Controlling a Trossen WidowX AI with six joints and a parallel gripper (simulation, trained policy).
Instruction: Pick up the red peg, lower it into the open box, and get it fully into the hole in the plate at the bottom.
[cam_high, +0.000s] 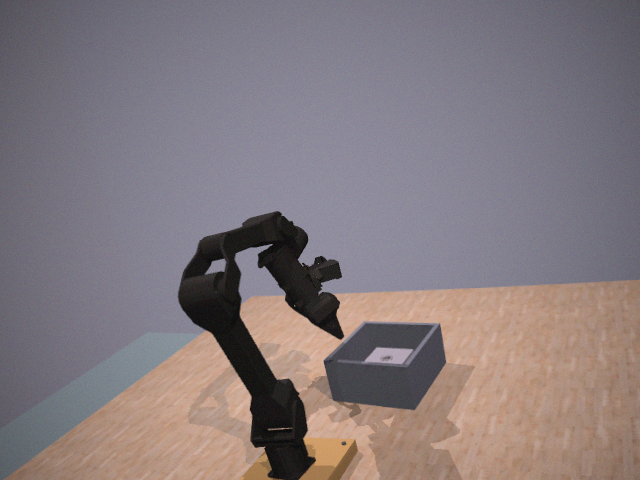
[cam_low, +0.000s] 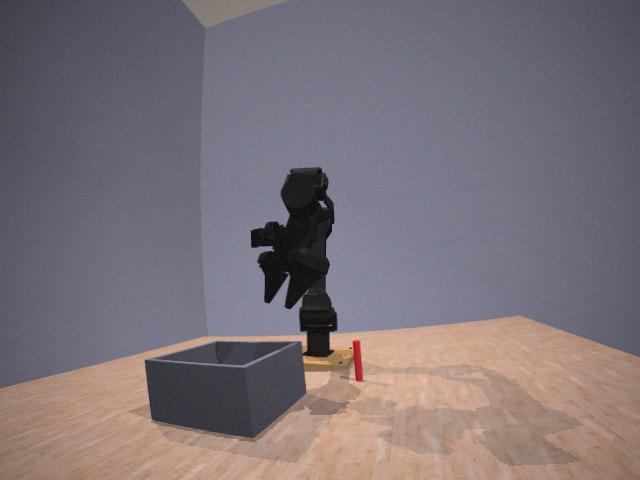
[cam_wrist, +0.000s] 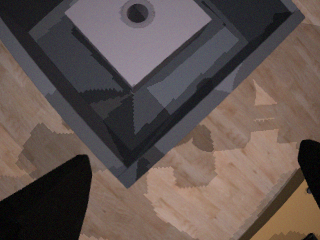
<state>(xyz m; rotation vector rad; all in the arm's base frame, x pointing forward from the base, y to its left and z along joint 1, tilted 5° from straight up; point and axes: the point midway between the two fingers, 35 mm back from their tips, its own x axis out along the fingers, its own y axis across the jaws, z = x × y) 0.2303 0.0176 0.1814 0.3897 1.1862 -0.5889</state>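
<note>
The red peg lies 9 cm behind my gripper tip, 12 cm to the left of it and 12 cm below it. The rest, counted from my gripper tip: plate: 10 cm ahead, 5 cm to the right, 12 cm below; grey box: 10 cm ahead, 5 cm to the right, 14 cm below.
</note>
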